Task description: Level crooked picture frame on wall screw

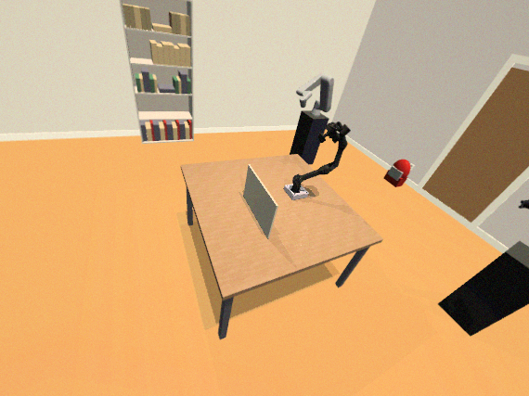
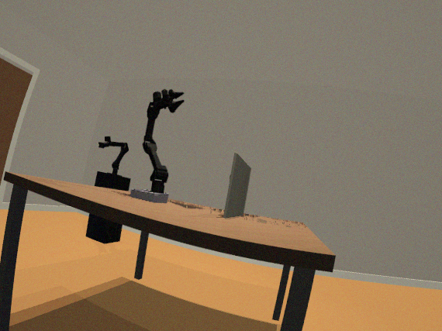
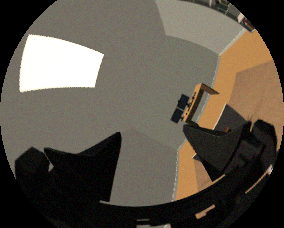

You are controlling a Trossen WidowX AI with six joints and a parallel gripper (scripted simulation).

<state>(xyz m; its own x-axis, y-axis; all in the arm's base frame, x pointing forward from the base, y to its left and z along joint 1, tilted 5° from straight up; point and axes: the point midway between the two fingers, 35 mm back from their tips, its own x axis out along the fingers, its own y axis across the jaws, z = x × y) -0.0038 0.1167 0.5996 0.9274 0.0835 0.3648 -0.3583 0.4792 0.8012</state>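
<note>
The dark brown picture frame is 420 mm ahead of my gripper tip, 30 mm to the left of it and 500 mm below it. The rest, counted from my gripper tip: wall panel 430 mm ahead, 40 mm to the left, 510 mm below.
</note>
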